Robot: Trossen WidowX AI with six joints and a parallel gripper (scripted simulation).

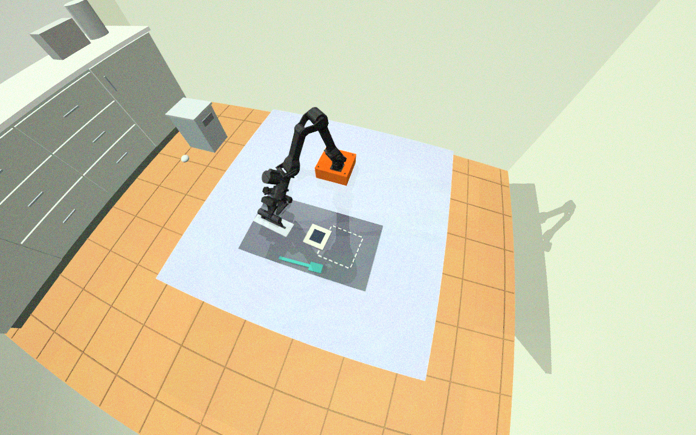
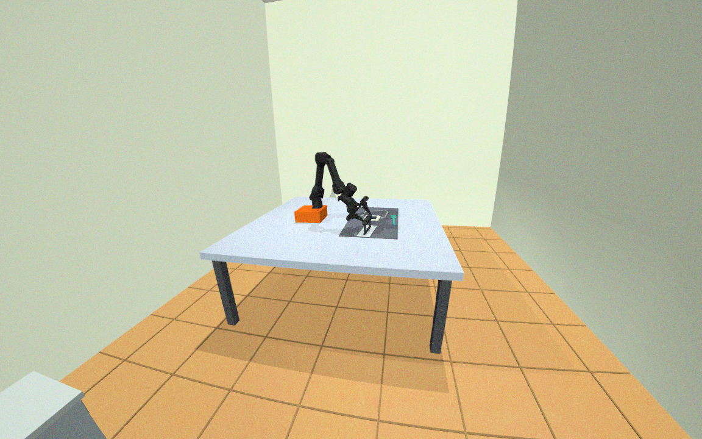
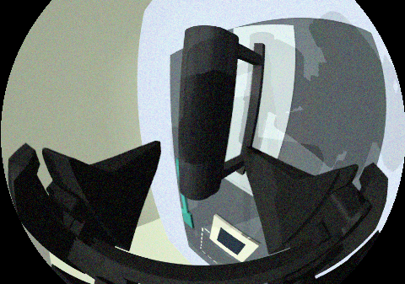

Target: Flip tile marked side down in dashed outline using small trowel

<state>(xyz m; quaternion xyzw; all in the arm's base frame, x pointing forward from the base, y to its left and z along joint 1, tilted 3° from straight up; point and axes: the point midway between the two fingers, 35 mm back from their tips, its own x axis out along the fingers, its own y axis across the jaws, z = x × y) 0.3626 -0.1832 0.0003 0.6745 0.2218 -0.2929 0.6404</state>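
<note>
The grey mat lies 19 cm to the left of my gripper tip, 9 cm below it and 1 cm ahead of it. Round my gripper tip: teal trowel 22 cm to the left, 15 cm ahead, 7 cm below; then square tile 22 cm to the left, 7 cm below.
</note>
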